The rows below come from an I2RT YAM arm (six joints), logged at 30 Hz.
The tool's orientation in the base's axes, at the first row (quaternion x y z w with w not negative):
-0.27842 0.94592 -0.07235 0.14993
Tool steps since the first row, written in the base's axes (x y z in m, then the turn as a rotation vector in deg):
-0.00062 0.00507 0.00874 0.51 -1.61 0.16
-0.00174 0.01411 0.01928 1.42 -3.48 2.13
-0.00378 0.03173 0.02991 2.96 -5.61 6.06
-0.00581 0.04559 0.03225 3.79 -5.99 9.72
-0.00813 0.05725 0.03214 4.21 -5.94 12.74
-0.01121 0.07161 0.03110 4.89 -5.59 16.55
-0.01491 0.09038 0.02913 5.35 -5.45 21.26
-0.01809 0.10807 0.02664 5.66 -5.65 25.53
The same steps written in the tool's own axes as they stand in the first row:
-0.00441 0.00262 -0.00873 0.44 -1.64 0.10
-0.01104 0.00840 -0.01953 0.25 -4.09 -1.37
-0.02166 0.02180 -0.03117 -0.77 -7.51 -4.47
-0.02820 0.03387 -0.03478 -2.11 -9.05 -7.63
-0.03271 0.04480 -0.03605 -3.21 -9.89 -10.35
-0.03787 0.05857 -0.03683 -4.87 -10.78 -13.75
-0.04473 0.07653 -0.03717 -6.46 -11.93 -18.06
-0.05128 0.09345 -0.03679 -7.64 -13.20 -21.98

